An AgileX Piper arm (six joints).
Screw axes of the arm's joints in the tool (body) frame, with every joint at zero. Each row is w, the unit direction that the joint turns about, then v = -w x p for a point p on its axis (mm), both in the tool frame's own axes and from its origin. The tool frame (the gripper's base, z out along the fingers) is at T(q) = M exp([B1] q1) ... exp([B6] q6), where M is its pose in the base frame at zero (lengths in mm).
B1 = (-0.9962, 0, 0.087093, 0, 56.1, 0)
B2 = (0, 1, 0, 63.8, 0, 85)
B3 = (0, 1, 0, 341.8, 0, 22)
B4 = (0, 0, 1, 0, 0, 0)
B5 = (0, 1, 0, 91, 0, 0)
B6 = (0, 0, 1, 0, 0, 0)
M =
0.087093 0 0.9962 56.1
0 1 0 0
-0.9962 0 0.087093 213.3
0 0 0 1
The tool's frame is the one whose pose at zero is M.
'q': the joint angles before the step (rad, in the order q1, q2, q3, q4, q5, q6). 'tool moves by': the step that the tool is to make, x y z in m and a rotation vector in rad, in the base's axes. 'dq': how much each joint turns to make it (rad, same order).
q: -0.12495 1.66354 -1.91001 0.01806 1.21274 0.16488
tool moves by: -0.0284 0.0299 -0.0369 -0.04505 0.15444 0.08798
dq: 0.09568 -0.11438 0.26064 -0.05400 0.00417 -0.00792
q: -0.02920 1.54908 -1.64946 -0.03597 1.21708 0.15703
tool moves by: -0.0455 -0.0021 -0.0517 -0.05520 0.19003 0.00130
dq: 0.00607 -0.13543 0.32313 -0.05989 0.00081 -0.00102
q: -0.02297 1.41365 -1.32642 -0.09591 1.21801 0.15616
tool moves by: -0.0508 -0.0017 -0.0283 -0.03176 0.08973 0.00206
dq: -0.00005 -0.15551 0.24212 -0.03353 0.00228 -0.00097
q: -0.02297 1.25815 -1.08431 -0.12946 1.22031 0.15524
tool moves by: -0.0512 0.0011 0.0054 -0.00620 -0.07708 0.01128
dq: -0.00001 -0.20923 0.13052 -0.00087 0.00006 -0.01189
